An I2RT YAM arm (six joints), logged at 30 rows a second.
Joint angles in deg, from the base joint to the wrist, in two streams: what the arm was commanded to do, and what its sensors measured. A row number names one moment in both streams.
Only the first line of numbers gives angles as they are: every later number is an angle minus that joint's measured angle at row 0.
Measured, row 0: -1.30, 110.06, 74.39, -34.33, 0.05, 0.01
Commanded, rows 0 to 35: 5.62, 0.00, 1.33, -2.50, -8.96, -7.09; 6.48, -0.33, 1.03, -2.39, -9.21, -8.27; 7.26, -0.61, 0.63, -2.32, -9.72, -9.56; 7.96, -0.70, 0.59, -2.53, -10.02, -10.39; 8.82, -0.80, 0.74, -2.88, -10.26, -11.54; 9.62, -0.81, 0.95, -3.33, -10.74, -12.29; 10.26, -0.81, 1.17, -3.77, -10.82, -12.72; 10.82, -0.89, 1.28, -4.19, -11.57, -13.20; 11.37, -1.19, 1.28, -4.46, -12.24, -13.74; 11.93, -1.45, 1.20, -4.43, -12.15, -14.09; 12.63, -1.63, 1.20, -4.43, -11.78, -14.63; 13.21, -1.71, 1.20, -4.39, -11.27, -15.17; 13.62, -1.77, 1.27, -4.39, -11.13, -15.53; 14.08, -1.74, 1.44, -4.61, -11.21, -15.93; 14.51, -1.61, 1.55, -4.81, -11.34, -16.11; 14.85, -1.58, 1.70, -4.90, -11.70, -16.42; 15.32, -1.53, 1.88, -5.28, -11.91, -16.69; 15.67, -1.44, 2.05, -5.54, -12.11, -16.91; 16.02, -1.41, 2.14, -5.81, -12.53, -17.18; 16.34, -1.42, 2.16, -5.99, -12.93, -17.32; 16.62, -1.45, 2.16, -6.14, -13.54, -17.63; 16.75, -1.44, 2.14, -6.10, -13.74, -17.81; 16.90, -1.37, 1.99, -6.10, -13.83, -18.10; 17.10, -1.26, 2.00, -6.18, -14.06, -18.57; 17.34, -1.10, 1.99, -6.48, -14.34, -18.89; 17.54, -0.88, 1.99, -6.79, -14.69, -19.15; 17.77, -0.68, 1.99, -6.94, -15.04, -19.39; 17.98, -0.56, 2.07, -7.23, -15.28, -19.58; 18.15, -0.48, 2.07, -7.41, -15.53, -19.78; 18.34, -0.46, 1.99, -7.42, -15.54, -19.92; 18.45, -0.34, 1.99, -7.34, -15.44, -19.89; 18.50, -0.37, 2.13, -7.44, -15.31, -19.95; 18.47, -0.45, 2.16, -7.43, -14.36, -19.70; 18.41, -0.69, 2.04, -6.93, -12.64, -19.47; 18.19, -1.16, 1.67, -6.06, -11.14, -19.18; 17.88, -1.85, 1.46, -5.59, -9.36, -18.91
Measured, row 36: 13.11, 0.09, 0.00, -9.24, 0.00, -17.07
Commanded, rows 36 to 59: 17.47, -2.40, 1.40, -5.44, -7.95, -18.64; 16.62, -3.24, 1.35, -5.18, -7.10, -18.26; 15.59, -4.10, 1.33, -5.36, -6.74, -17.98; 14.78, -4.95, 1.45, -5.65, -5.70, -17.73; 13.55, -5.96, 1.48, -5.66, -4.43, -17.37; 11.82, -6.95, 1.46, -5.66, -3.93, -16.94; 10.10, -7.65, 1.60, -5.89, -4.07, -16.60; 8.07, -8.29, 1.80, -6.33, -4.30, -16.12; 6.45, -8.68, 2.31, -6.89, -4.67, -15.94; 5.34, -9.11, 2.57, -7.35, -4.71, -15.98; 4.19, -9.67, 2.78, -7.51, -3.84, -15.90; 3.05, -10.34, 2.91, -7.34, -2.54, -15.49; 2.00, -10.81, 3.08, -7.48, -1.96, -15.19; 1.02, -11.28, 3.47, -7.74, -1.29, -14.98; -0.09, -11.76, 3.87, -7.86, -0.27, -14.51; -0.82, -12.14, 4.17, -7.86, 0.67, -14.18; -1.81, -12.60, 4.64, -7.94, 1.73, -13.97; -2.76, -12.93, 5.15, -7.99, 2.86, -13.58; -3.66, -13.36, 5.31, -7.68, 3.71, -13.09; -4.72, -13.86, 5.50, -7.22, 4.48, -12.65; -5.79, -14.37, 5.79, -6.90, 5.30, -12.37; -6.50, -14.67, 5.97, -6.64, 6.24, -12.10; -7.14, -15.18, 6.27, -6.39, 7.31, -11.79; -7.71, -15.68, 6.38, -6.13, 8.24, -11.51
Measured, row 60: -6.34, -11.87, 3.98, -6.79, 4.16, -13.59
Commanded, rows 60 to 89: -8.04, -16.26, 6.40, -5.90, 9.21, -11.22; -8.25, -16.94, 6.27, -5.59, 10.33, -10.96; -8.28, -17.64, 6.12, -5.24, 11.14, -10.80; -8.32, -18.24, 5.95, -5.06, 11.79, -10.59; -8.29, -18.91, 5.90, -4.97, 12.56, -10.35; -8.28, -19.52, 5.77, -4.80, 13.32, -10.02; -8.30, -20.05, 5.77, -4.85, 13.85, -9.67; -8.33, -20.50, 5.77, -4.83, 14.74, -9.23; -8.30, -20.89, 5.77, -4.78, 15.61, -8.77; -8.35, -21.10, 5.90, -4.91, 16.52, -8.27; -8.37, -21.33, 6.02, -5.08, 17.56, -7.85; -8.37, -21.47, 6.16, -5.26, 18.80, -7.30; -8.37, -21.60, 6.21, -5.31, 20.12, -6.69; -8.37, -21.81, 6.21, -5.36, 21.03, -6.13; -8.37, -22.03, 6.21, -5.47, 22.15, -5.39; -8.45, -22.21, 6.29, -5.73, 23.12, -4.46; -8.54, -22.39, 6.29, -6.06, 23.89, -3.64; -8.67, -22.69, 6.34, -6.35, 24.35, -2.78; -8.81, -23.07, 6.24, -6.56, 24.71, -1.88; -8.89, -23.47, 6.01, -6.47, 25.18, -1.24; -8.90, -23.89, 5.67, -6.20, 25.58, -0.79; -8.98, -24.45, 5.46, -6.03, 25.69, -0.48; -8.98, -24.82, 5.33, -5.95, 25.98, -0.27; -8.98, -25.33, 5.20, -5.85, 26.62, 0.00; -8.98, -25.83, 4.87, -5.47, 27.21, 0.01; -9.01, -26.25, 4.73, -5.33, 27.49, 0.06; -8.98, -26.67, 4.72, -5.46, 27.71, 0.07; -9.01, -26.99, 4.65, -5.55, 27.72, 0.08; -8.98, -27.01, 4.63, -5.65, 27.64, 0.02; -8.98, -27.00, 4.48, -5.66, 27.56, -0.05
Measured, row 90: -8.52, -24.63, 4.28, -5.92, 25.27, -1.59
